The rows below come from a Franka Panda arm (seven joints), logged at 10 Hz.
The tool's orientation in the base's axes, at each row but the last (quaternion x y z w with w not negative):
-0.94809, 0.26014, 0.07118, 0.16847
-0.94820, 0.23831, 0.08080, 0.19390
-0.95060, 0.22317, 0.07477, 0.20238
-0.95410, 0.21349, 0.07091, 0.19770
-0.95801, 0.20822, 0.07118, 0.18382
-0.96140, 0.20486, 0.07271, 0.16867
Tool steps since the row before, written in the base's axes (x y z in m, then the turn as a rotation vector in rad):
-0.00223, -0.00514, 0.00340, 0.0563, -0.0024, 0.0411
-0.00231, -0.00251, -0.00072, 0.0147, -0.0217, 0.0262
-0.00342, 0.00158, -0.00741, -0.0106, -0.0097, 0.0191
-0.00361, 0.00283, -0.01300, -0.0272, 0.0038, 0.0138
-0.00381, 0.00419, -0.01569, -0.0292, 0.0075, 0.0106
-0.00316, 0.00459, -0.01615, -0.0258, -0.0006, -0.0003
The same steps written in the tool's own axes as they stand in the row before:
-0.00025, 0.00435, -0.00490, 0.0401, -0.0388, -0.0419
-0.00078, 0.00339, -0.00022, 0.0155, 0.0019, -0.0336
-0.00194, 0.00287, 0.00756, -0.0100, 0.0060, -0.0208
-0.00146, 0.00373, 0.01319, -0.0289, 0.0039, -0.0096
-0.00166, 0.00314, 0.01630, -0.0314, 0.0027, -0.0052
-0.00118, 0.00214, 0.01691, -0.0231, 0.0114, 0.0019

